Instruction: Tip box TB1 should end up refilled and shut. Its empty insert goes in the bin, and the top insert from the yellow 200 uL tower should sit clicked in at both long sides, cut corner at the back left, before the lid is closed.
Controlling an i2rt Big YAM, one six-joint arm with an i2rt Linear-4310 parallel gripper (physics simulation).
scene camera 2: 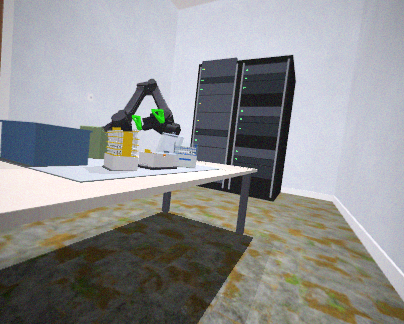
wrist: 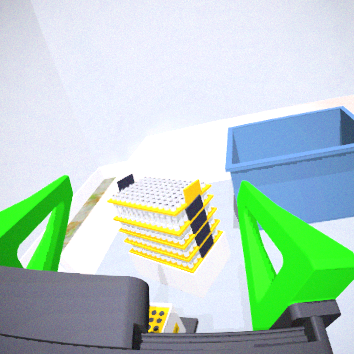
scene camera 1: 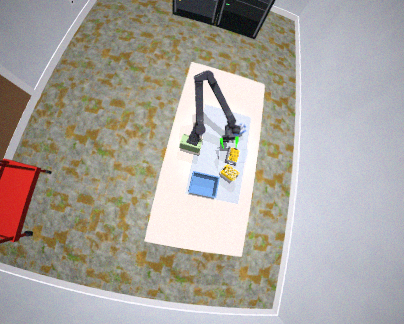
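Tip box TB1 (scene camera 1: pixel 233 156) (scene camera 2: pixel 159 159) stands on the mat, a low white box with a yellow insert showing dark holes (wrist: pixel 158 316). Its clear lid (scene camera 2: pixel 168 144) stands open. The yellow tower (scene camera 1: pixel 229 173) (scene camera 2: pixel 122 145) (wrist: pixel 165 220) stands beside it, several yellow inserts full of pale tips stacked on a white base. It is turned askew in the wrist view. My gripper (scene camera 1: pixel 230 142) (scene camera 2: pixel 147 119) (wrist: pixel 154 186) is open and empty, above the table near TB1, with the tower beyond the fingers. Most of TB1 is hidden in the wrist view by the gripper body.
A blue open bin (scene camera 1: pixel 203 185) (scene camera 2: pixel 60 145) (wrist: pixel 300 185) stands beside the tower. A green box (scene camera 1: pixel 190 145) (scene camera 2: pixel 93 142) is at the table's left side, close to a dark arm part. A blue rack of tips (scene camera 2: pixel 186 152) stands past TB1, partly hidden by the arm in scene camera 1.
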